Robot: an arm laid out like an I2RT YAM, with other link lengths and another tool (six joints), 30 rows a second.
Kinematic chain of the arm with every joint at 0, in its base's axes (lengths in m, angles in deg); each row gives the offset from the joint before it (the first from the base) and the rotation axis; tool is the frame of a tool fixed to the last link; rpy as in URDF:
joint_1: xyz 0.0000 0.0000 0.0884 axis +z
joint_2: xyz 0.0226 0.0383 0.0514 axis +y
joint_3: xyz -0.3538 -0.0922 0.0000 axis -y
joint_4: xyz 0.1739 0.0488 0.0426 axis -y
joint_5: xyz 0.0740 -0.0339 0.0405 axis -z
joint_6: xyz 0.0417 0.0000 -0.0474 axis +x
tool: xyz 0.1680 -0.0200 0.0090 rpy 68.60 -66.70 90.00
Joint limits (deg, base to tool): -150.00..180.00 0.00..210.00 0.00..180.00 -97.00..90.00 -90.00..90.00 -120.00..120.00
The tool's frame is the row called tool.
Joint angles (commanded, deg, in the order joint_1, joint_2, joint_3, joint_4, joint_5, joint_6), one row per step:
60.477 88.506 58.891 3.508 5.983 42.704
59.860 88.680 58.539 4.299 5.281 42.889
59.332 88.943 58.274 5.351 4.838 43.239
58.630 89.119 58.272 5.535 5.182 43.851
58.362 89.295 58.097 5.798 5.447 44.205
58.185 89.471 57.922 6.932 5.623 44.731
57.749 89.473 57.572 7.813 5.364 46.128
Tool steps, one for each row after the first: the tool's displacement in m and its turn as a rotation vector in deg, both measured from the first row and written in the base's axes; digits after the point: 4 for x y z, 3 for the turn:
0.0022 -0.0003 -0.0007 0.481 0.269 -0.067
0.0052 0.0001 -0.0002 1.216 0.424 -0.344
0.0106 -0.0035 -0.0008 1.479 0.727 -1.620
0.0131 -0.0051 -0.0023 1.540 0.923 -2.281
0.0159 -0.0043 0.0000 2.466 0.836 -2.830
0.0179 -0.0053 0.0007 3.742 1.664 -3.612

